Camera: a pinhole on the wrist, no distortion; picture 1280 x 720 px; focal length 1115.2 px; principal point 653.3 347.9 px. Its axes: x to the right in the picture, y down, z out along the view. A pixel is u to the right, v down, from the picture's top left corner.
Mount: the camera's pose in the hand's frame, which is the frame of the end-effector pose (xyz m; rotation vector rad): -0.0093 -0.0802 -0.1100 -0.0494 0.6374 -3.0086
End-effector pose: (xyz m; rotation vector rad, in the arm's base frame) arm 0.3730 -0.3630 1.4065 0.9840 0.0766 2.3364
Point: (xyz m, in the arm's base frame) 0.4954 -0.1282 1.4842
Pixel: 199.6 616.0
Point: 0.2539 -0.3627 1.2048
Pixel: behind the camera
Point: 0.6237 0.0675 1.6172
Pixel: outside the picture
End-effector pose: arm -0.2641 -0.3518 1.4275 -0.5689 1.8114 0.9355
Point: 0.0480 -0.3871 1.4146
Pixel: 1116.5 522.0
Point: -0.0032 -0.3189 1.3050
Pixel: 652.4 336.8
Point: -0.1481 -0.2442 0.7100
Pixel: outside the picture
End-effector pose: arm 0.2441 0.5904 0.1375 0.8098 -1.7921 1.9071
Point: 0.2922 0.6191 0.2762
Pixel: 91.3 561.1
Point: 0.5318 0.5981 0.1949
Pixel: outside the picture
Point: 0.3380 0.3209 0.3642
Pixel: 392.9 245.4
